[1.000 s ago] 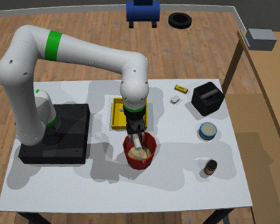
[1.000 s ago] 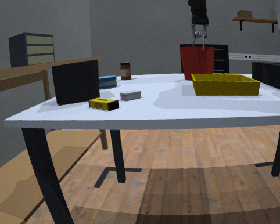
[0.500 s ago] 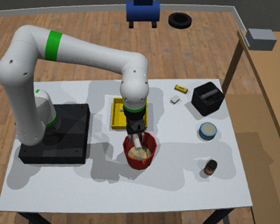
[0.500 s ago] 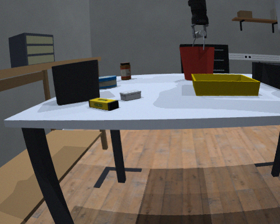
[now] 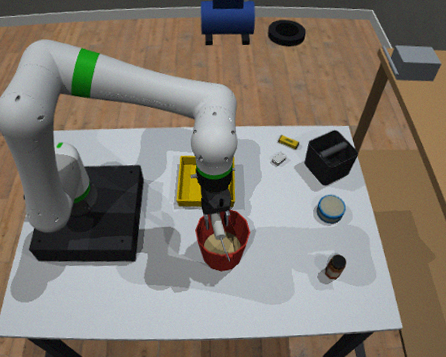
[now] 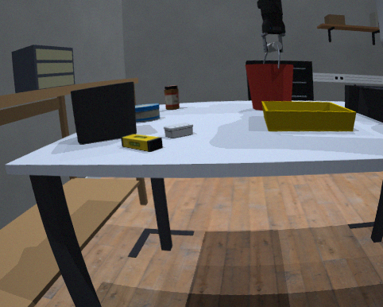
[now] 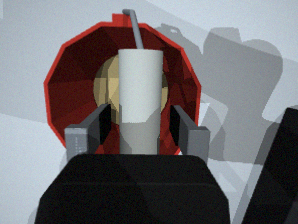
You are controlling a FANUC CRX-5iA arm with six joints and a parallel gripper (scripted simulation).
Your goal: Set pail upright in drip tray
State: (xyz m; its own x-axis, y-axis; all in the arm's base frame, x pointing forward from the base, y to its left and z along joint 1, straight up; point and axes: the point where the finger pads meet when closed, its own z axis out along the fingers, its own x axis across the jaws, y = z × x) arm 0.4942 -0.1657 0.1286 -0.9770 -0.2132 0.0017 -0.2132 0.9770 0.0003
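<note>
My hand is 30 mm above the wire handle and 10 mm short of it. The rest, counted from my hand: red pail: 90 mm below, 10 mm ahead; then jar: 390 mm ahead, 180 mm below, 70 mm to the right; then yellow drip tray: 290 mm to the left, 210 mm below, 40 mm behind.
</note>
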